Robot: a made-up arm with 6 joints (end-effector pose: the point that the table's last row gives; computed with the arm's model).
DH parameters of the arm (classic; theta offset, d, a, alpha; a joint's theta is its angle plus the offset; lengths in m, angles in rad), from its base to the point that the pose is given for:
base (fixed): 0.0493 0 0.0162 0
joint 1: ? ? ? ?
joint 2: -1.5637 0 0.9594 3.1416
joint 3: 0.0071 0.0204 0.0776 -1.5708
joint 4: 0 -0.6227 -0.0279 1.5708
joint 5: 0 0.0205 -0.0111 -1.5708
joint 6: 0 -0.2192 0.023 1.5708
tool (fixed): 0 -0.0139 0 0
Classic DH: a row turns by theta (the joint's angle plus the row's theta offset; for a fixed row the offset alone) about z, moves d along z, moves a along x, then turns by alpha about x.
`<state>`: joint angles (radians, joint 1 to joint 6).
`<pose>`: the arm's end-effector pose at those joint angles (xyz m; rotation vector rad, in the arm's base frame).
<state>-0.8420 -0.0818 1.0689 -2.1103 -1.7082 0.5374</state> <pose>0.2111 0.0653 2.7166 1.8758 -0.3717 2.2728</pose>
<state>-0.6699 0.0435 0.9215 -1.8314 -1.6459 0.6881</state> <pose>0.4809 -0.0913 2.6493 1.9849 -0.5374 2.0686</pose>
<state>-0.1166 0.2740 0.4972 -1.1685 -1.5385 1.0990</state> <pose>1.0039 0.0963 2.1783 2.1381 0.0699 1.6355</pose>
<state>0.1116 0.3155 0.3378 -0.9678 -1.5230 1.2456</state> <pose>1.0099 0.3002 1.9987 2.0846 0.5360 1.6134</pose>
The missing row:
joint 1: -0.0493 1.1332 0.0993 -1.5708
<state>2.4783 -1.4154 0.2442 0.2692 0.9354 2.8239</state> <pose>0.9083 -0.6807 2.0498 0.2305 -1.9147 0.9555</pose>
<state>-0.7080 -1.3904 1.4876 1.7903 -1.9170 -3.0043</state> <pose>-1.1864 0.7273 1.2899 0.3492 0.2522 -0.3649</pose>
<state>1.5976 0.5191 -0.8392 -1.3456 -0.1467 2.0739</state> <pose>-0.0750 0.8044 1.1576 0.9661 1.7058 1.9083</pose>
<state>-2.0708 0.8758 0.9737 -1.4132 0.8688 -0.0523</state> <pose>-0.8894 -1.3077 1.9087 -1.9226 -2.3492 0.2405</pose>
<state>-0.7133 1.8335 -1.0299 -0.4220 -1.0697 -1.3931</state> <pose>0.2490 -0.1592 0.8077 -0.6234 0.8152 -2.4711</pose>
